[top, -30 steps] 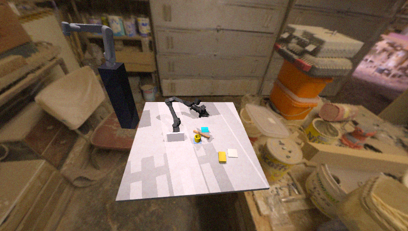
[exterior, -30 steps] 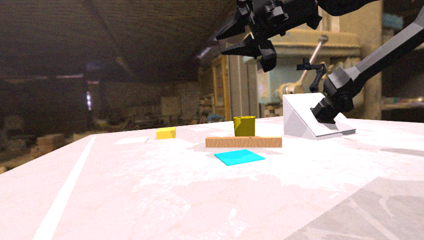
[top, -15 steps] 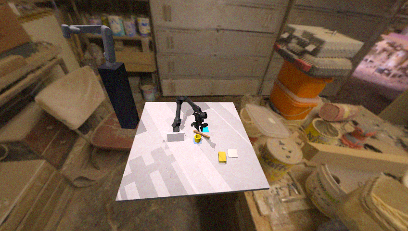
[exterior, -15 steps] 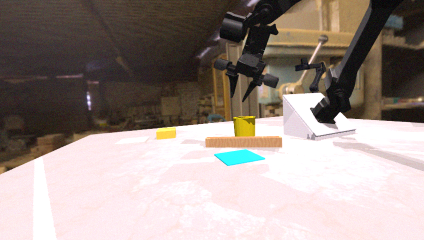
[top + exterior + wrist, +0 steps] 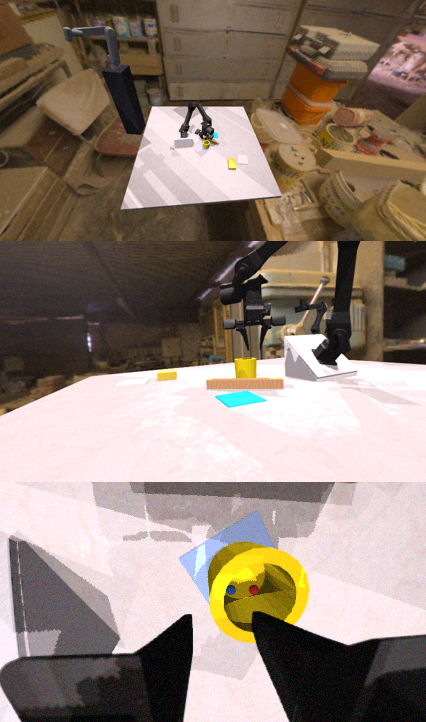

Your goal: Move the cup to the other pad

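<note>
My gripper tip is now 6 cm above the yellow cup, 2 cm short of it and 1 cm to the left of it. Round my gripper tip: blue pad: 11 cm below, 3 cm ahead, 1 cm to the right; wooden bar: 9 cm below, 8 cm to the left, 7 cm ahead; cyan pad: 17 cm to the left, 11 cm below, 11 cm ahead.
</note>
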